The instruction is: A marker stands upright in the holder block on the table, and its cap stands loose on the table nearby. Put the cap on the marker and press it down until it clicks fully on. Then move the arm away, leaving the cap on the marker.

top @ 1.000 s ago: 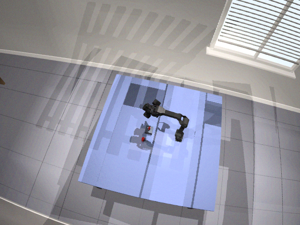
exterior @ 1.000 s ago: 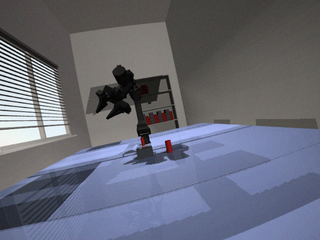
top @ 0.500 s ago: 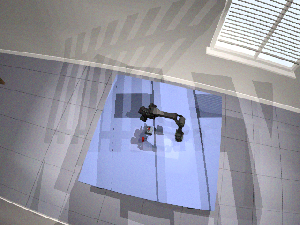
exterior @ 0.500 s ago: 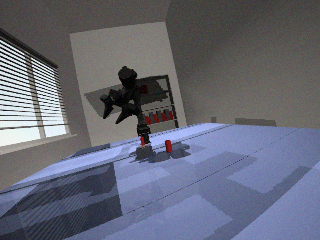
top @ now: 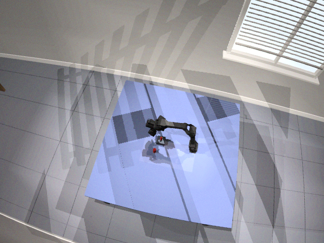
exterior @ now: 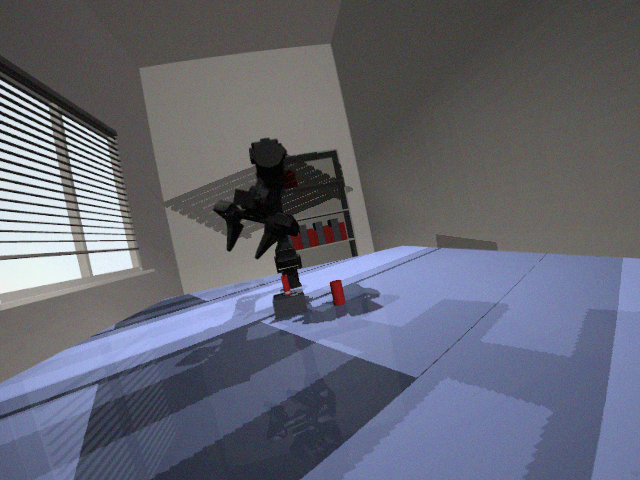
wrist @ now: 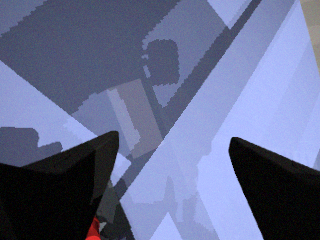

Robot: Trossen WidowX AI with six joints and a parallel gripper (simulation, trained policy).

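Right now my gripper tip is 4 cm past the red cap, 19 cm to the right of it and 13 cm above it. Round my gripper tip: red marker 7 cm behind, 7 cm to the left, 9 cm below; dark grey holder block 7 cm behind, 7 cm to the left, 14 cm below.
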